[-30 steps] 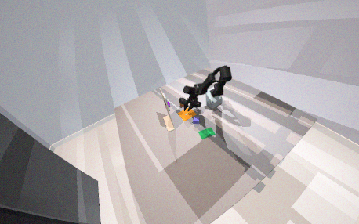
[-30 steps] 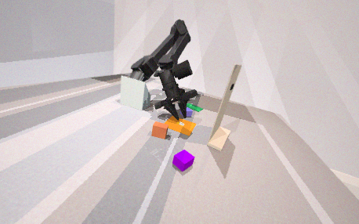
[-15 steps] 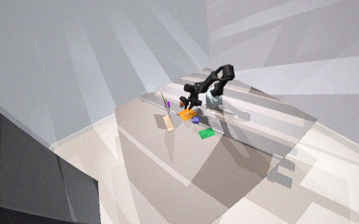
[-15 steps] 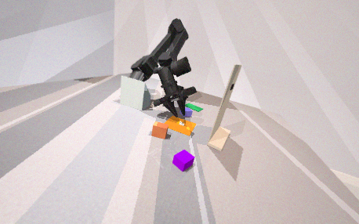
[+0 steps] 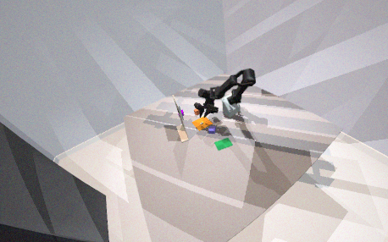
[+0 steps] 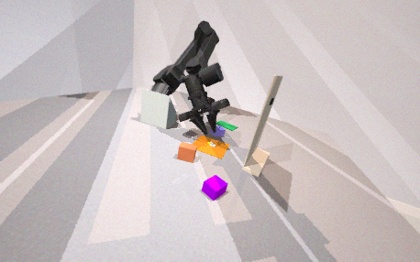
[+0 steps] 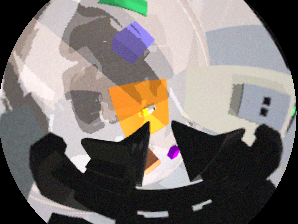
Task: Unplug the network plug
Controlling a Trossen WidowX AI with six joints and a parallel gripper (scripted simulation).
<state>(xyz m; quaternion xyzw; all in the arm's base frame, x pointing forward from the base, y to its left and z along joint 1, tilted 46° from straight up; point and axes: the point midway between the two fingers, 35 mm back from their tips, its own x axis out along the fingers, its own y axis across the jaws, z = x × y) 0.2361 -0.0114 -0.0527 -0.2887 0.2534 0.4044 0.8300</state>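
My gripper tip is 10 mm short of the network plug, 10 mm to the right of it and 40 mm above it. From my gripper tip the other things lie so: flat orange square 10 mm ahead, 50 mm below; violet cube 130 mm to the left, 30 mm below; orange cube 30 mm behind, 120 mm to the right, 30 mm below.
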